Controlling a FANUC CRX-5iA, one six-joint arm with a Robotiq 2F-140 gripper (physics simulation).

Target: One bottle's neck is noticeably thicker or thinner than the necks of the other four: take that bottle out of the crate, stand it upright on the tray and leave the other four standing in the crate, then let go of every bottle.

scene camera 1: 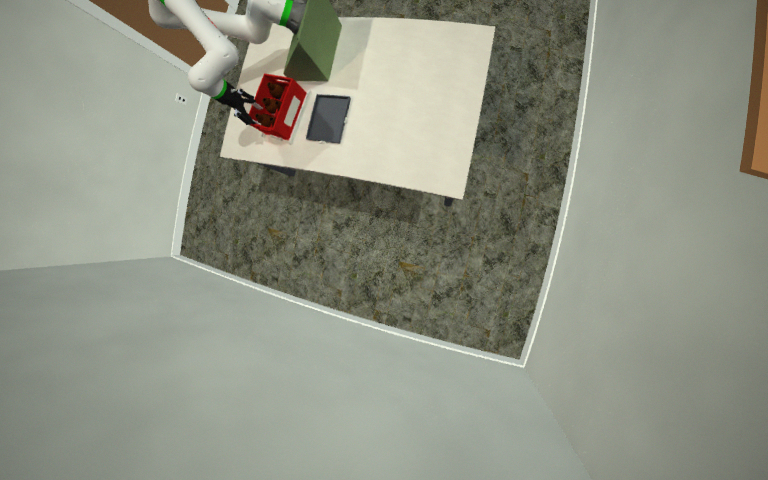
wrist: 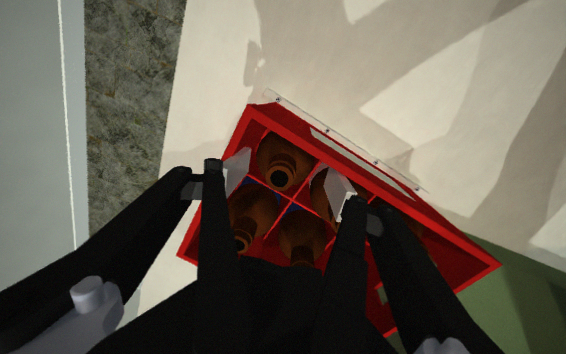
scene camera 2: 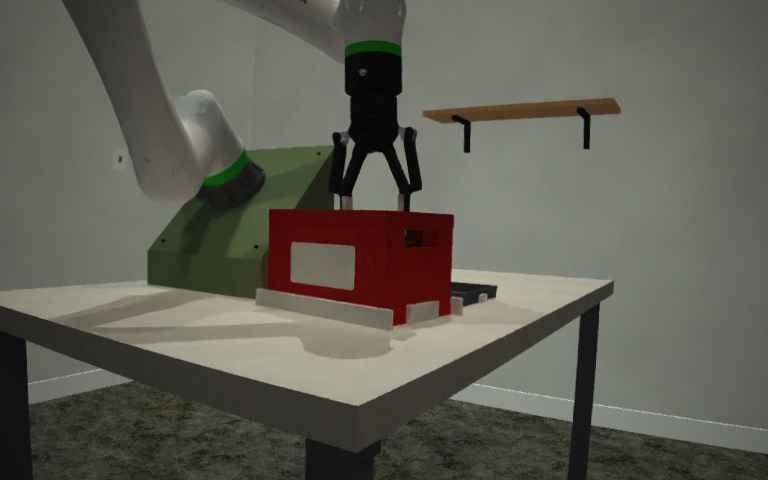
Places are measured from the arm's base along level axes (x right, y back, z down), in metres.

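Pixels of known places: gripper, fingertip midpoint: [scene camera 1: 260,116] [wrist: 288,167]; arm's base at its link origin: [scene camera 1: 300,19] [scene camera 2: 237,188].
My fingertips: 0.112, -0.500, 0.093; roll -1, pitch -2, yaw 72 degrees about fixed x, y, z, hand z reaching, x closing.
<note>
For each thing: its middle in the pictures, then the offset to it from my fingertips, as dx, dy, dz. "spot": a spot on its surface instead.
- red crate at the middle of its body: [wrist: 317,212] [scene camera 2: 358,261] [scene camera 1: 278,108] -0.055, +0.078, +0.047
- second bottle at the middle of its body: [wrist: 253,208] -0.102, -0.007, +0.049
- third bottle at the middle of its body: [wrist: 302,233] -0.102, +0.079, +0.049
- fourth bottle at the middle of its body: [wrist: 336,193] [scene camera 1: 272,106] -0.015, +0.083, +0.049
- long strip at a spot on its surface: [wrist: 327,131] spot: +0.045, +0.035, +0.104
The red crate [scene camera 1: 296,96] [scene camera 2: 322,226] [wrist: 465,255] stands on the table and holds brown bottles. In the wrist view, one bottle [wrist: 296,154] is in a corner compartment, with its mouth facing up between the fingertips. A second bottle [wrist: 254,209] and a third bottle [wrist: 302,232] are in neighbouring compartments. A fourth bottle [wrist: 320,197] is partly hidden by the right-hand finger. Which neck differs I cannot tell. My gripper [scene camera 1: 255,114] [scene camera 2: 374,203] [wrist: 288,167] is open over the crate, its fingertips around the corner bottle's mouth without gripping it. The dark tray [scene camera 1: 328,120] [scene camera 2: 478,293] holds no bottle.
Low pale strips, one of them a long strip [scene camera 2: 322,308] [wrist: 327,131], stand along the crate's base. A green sloped pedestal [scene camera 1: 320,39] [scene camera 2: 203,266] carries the arm's base beside the crate. The tray lies across from the crate's labelled side. A wooden shelf [scene camera 2: 521,110] hangs on the wall.
</note>
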